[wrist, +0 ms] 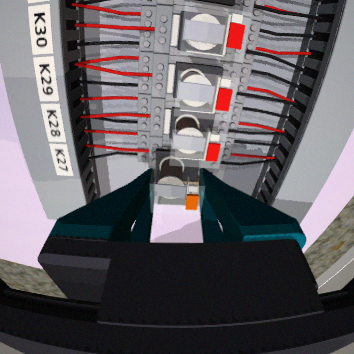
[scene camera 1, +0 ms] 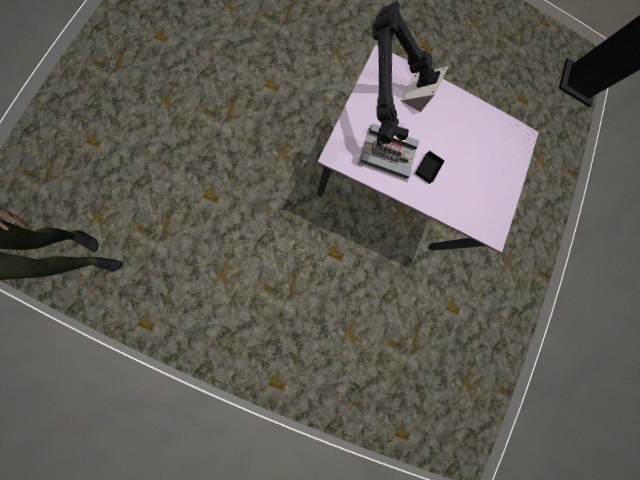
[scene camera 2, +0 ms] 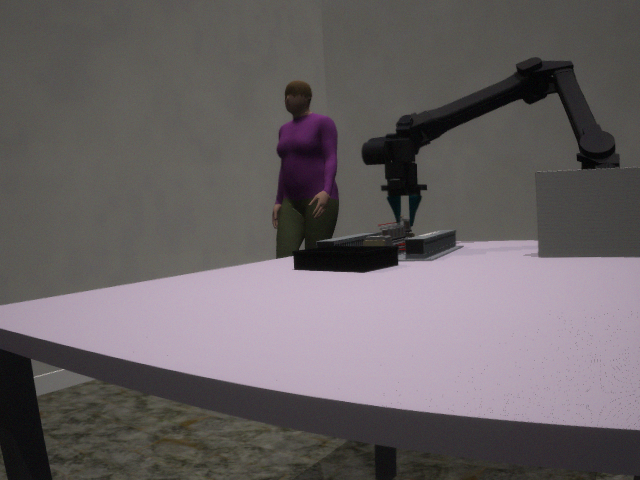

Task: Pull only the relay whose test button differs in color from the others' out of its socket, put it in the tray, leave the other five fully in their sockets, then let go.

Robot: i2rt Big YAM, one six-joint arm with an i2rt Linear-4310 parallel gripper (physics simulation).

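Seen in the pictures: gripper, fingertip midpoint: [wrist: 176, 176] [scene camera 1: 379, 142] [scene camera 2: 405, 226]; arm's base at its link origin: [scene camera 1: 428, 80] [scene camera 2: 605, 202].
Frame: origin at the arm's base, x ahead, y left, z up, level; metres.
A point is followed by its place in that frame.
The relay with the orange test button [wrist: 191, 202] @(y -0.115, x 0.498, z -0.016 m) is a clear-cased relay [wrist: 171, 189] @(y -0.110, x 0.486, z -0.018 m) at the near end of the row in the wrist view. My gripper [scene camera 1: 383, 142] @(y -0.119, x 0.491, z -0.042 m) [scene camera 2: 405, 223] @(y -0.119, x 0.491, z -0.042 m) [wrist: 176, 176] @(y -0.119, x 0.491, z -0.042 m) points down and is shut on this relay, one teal finger on each side. The relay looks raised compared with its neighbours; its lower end and its socket are hidden, so I cannot tell whether its pins are clear. Neighbouring relays with red buttons [wrist: 212, 151] @(y -0.091, x 0.504, z -0.030 m) [wrist: 223, 99] @(y -0.064, x 0.501, z -0.030 m) [wrist: 235, 35] @(y -0.037, x 0.498, z -0.030 m) sit in their sockets. The black tray [scene camera 1: 422, 178] @(y 0.212, x 0.545, z -0.092 m) [scene camera 2: 330, 261] @(y 0.281, x 0.463, z -0.082 m) lies beside the relay board.
Grey wiring ducts [scene camera 1: 386, 168] [scene camera 2: 431, 242] flank the row, with red and black wires between. Labels K27 to K30 show on the left duct in the wrist view. The arm's angled base block [scene camera 1: 421, 101] @(y 0.014, x 0.132, z -0.025 m) [scene camera 2: 586, 214] @(y 0.058, x 0.036, z -0.020 m) stands on the pink table [scene camera 1: 475, 170] @(y 0.518, x 0.328, z -0.099 m) [scene camera 2: 289, 335] @(y 0.730, x 0.238, z -0.100 m). A person [scene camera 2: 307, 155] stands beyond the table.
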